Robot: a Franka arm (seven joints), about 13 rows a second.
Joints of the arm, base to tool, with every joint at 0 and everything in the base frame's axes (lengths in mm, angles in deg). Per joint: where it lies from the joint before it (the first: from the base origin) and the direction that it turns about. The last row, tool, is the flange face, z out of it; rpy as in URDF.
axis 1: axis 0 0 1 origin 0 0 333
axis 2: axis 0 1 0 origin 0 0 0
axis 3: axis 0 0 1 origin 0 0 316
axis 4: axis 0 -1 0 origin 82.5 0 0
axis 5: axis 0 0 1 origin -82.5 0 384
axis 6: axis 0 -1 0 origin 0 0 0
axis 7: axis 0 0 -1 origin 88 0 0
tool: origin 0 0 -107 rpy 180 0 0
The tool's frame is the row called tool.
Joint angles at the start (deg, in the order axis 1, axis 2, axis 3, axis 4, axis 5, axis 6, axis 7): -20.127 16.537 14.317 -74.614 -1.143 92.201 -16.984
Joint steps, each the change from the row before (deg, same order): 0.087 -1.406 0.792 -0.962 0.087 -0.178 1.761; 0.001 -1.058 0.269 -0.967 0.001 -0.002 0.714; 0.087 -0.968 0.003 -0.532 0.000 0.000 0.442; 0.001 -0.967 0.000 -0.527 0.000 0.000 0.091; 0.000 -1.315 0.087 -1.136 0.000 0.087 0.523; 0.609 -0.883 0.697 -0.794 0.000 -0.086 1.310; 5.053 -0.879 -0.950 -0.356 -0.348 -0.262 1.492; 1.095 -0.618 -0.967 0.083 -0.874 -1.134 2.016; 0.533 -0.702 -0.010 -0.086 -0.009 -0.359 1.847; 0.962 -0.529 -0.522 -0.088 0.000 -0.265 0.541
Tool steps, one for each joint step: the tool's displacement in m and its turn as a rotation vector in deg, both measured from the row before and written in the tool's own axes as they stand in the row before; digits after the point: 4 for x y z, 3 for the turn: -0.0032 -0.0126 -0.0072 -0.084 0.217 0.823; -0.0036 -0.0057 -0.0035 -0.201 0.006 0.379; -0.0035 -0.0037 -0.0059 -0.335 0.326 0.292; -0.0038 -0.0027 -0.0060 -0.339 0.334 0.032; -0.0052 -0.0045 -0.0047 -0.362 0.140 0.357; -0.0008 -0.0154 -0.0025 -0.038 -0.045 -0.030; 0.0047 -0.0451 -0.0042 -0.522 -0.012 -2.675; -0.0042 -0.0023 -0.0050 -1.065 -0.679 1.843; -0.0028 -0.0068 -0.0061 -0.186 0.216 1.316; -0.0021 -0.0059 -0.0042 -0.185 0.128 0.088
